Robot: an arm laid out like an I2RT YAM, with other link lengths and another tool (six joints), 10 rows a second.
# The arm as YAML. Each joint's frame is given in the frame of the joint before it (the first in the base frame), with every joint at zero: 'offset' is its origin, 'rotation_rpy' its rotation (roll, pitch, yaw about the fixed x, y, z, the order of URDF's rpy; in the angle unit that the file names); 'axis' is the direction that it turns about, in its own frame. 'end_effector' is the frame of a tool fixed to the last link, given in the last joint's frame.
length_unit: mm
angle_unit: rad
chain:
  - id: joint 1
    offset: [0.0, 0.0, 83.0]
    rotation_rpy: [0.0, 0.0, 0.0]
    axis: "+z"
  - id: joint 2
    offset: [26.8, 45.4, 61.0]
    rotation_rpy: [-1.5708, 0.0, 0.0]
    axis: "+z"
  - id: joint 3
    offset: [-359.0, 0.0, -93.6]
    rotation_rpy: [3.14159, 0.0, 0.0]
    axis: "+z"
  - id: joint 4
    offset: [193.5, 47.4, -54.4]
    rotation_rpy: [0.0, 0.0, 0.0]
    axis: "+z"
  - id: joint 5
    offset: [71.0, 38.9, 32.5]
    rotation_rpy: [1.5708, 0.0, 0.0]
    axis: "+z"
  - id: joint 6
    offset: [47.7, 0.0, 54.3]
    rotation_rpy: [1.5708, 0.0, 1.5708]
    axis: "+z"
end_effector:
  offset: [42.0, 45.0, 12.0]
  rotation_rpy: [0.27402, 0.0, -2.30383]
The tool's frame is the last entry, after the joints.
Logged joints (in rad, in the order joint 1, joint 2, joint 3, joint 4, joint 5, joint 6), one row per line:
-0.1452 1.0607 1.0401 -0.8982 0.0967 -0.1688
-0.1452 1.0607 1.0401 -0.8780 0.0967 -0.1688
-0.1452 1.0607 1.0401 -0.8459 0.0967 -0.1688
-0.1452 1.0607 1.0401 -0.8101 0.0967 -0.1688
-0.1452 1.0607 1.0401 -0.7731 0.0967 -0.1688
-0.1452 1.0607 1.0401 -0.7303 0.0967 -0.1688
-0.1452 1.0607 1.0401 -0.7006 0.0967 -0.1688
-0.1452 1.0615 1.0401 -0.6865 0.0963 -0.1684
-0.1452 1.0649 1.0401 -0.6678 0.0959 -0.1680
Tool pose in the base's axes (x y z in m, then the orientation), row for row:
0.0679 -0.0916 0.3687 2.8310 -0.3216 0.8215
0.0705 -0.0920 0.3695 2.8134 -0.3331 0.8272
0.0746 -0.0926 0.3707 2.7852 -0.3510 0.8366
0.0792 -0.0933 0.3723 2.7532 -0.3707 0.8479
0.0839 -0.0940 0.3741 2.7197 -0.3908 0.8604
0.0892 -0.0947 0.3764 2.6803 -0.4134 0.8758
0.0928 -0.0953 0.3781 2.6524 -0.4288 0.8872
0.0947 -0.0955 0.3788 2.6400 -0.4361 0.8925
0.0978 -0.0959 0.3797 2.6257 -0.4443 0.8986
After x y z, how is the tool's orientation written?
As angles about the fixed x, y, z axes (roll, pitch, yaw), in radians.
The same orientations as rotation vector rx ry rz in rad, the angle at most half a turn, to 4 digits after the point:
2.7090 1.0989 0.6173
2.6943 1.0942 0.6409
2.6708 1.0866 0.6778
2.6440 1.0779 0.7185
2.6159 1.0687 0.7600
2.5827 1.0577 0.8069
2.5592 1.0499 0.8391
2.5489 1.0464 0.8540
2.5370 1.0422 0.8708

